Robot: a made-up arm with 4 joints.
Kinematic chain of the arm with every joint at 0, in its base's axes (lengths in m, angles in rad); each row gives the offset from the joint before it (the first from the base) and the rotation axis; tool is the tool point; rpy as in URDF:
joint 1: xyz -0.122 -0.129 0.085 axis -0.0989 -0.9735 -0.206
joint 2: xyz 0 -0.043 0.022 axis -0.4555 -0.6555 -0.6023
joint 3: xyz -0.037 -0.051 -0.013 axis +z
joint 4: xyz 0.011 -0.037 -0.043 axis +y
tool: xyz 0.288 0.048 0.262 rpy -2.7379 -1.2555 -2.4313
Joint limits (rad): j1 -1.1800..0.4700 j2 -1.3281..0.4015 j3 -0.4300..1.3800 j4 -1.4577..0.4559
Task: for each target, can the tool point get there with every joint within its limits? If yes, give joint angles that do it. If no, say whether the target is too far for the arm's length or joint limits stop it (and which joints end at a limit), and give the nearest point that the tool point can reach.
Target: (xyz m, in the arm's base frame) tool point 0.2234 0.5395 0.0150
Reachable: no: too far | nearest point 0.0274 0.1272 0.0452 | short by 0.458 m
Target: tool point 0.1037 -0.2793 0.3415
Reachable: yes | joints -0.4077 -0.5248 -0.0594 -0.8731
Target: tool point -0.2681 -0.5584 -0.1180
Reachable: no: joint limits stop it (at a limit: joint 1, joint 2, joint 4) | nearest point 0.0447 -0.3782 -0.2019 | short by 0.371 m
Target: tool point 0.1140 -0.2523 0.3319
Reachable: yes | joints 0.3095 -0.4817 -0.2469 -0.1365
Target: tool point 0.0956 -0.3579 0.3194
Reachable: yes | joints -0.4239 -0.5451 1.1202 -1.0474
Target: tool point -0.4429 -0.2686 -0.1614
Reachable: no: joint limits stop it (at a limit: joint 1, joint 2, joint 4) | nearest point -0.5111 -0.1614 0.1470 | short by 0.334 m
